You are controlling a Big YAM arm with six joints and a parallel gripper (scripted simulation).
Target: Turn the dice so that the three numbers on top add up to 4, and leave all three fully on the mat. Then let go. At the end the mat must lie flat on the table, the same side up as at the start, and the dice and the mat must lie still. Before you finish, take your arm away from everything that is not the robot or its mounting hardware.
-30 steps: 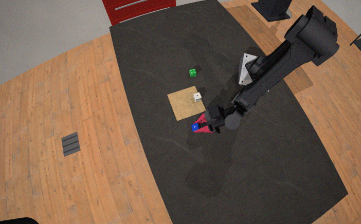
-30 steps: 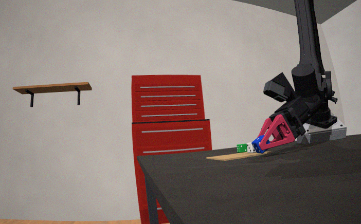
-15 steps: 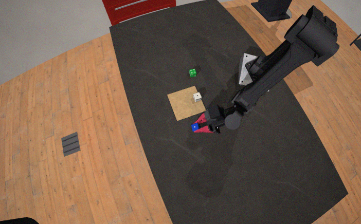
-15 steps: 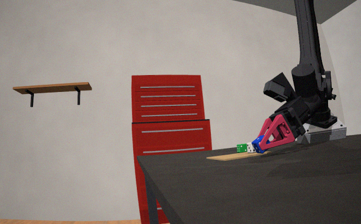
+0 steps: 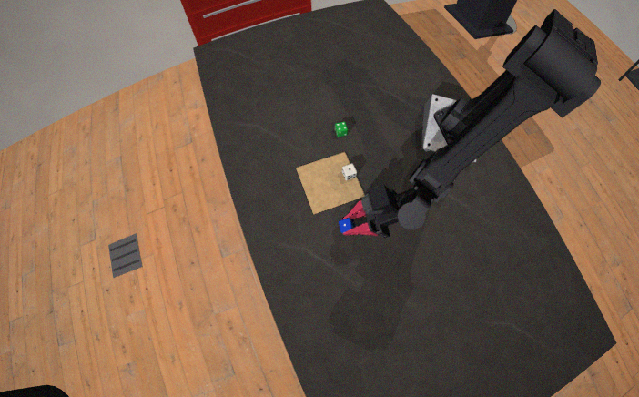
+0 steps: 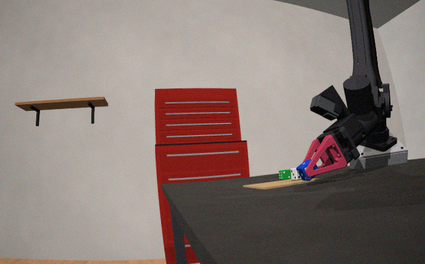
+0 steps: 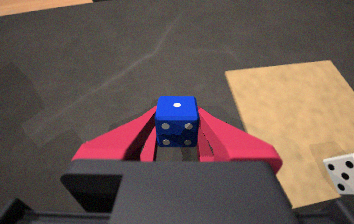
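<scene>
My hand is 14 cm to the left of the tan mat, 3 cm above it and 1 cm past it. Round my hand: blue die (right at my hand); then white die (14 cm to the right, 7 cm behind, 1 cm below); then green die (27 cm to the right, 10 cm behind, 1 cm below).
</scene>
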